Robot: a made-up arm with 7 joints.
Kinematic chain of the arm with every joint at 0, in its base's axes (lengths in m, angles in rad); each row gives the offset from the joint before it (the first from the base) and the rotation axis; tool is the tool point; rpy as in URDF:
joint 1: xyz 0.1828 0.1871 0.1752 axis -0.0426 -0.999 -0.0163
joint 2: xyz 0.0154 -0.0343 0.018 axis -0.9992 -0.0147 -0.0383
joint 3: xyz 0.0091 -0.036 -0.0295 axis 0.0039 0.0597 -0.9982
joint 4: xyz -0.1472 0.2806 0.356 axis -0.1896 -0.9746 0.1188
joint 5: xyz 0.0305 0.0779 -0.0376 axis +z
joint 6: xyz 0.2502 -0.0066 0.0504 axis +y
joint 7: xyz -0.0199 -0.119 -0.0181 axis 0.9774 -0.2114 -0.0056
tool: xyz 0.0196 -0.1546 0.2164 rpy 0 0 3.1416
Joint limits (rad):
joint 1: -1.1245..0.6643
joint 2: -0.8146..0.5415
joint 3: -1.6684..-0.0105
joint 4: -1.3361..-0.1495
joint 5: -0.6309..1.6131
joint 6: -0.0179..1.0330
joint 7: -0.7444..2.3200
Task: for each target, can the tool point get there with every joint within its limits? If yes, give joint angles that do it. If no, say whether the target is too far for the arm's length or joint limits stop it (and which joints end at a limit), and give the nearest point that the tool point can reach.
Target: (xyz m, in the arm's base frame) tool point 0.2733 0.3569 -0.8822
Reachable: no: joint limits stop it (at a limit: joint 1, joint 2, joint 4, joint 6) | nearest point 0.0564 0.4423 -0.2739 | short by 0.651 m
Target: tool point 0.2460 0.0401 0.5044
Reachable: yes | joints 0.2355 -0.2184 -0.9323 -0.5467 -0.4476 0.8088 0.2250
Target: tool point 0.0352 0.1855 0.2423
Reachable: yes | joints -0.4289 -0.2820 -0.2596 -0.7986 -0.0656 0.0855 2.0043
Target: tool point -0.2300 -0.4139 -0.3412
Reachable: no: joint limits stop it (at a limit: joint 1, joint 3, joint 4, joint 5, joint 7) | nearest point -0.2493 -0.1941 -0.2820 | short by 0.228 m
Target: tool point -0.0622 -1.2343 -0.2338
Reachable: no: too far | nearest point 0.0825 -0.3571 0.0314 | short by 0.928 m
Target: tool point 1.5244 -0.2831 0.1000
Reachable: no: too far | nearest point 0.9421 0.0934 0.2218 | short by 0.704 m
